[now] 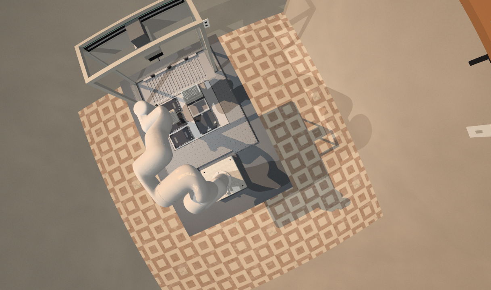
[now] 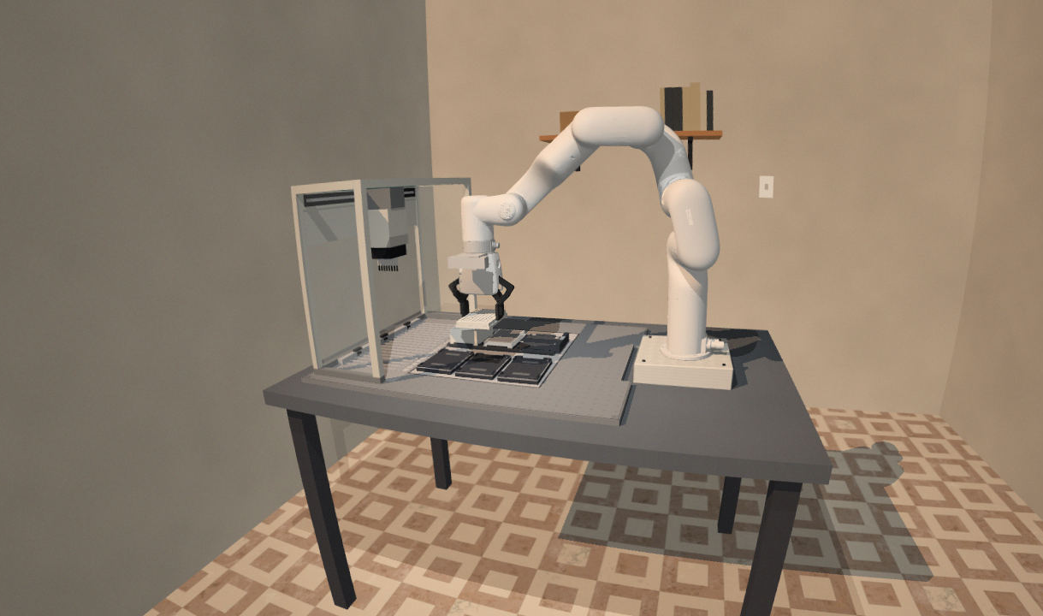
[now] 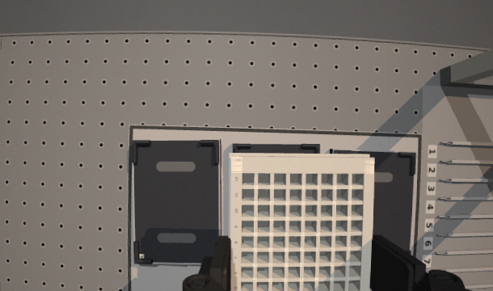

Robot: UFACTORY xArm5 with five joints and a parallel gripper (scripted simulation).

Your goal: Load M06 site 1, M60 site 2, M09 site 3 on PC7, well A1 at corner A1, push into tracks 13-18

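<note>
My hand is 19 cm to the left of the plate carrier PC7, 13 cm above it and 2 cm short of it. The rest, counted from my hand: white plate (1 cm below); plate nest S3 (14 cm below, 11 cm ahead); plate nest S1 (14 cm below, 11 cm behind).
</note>
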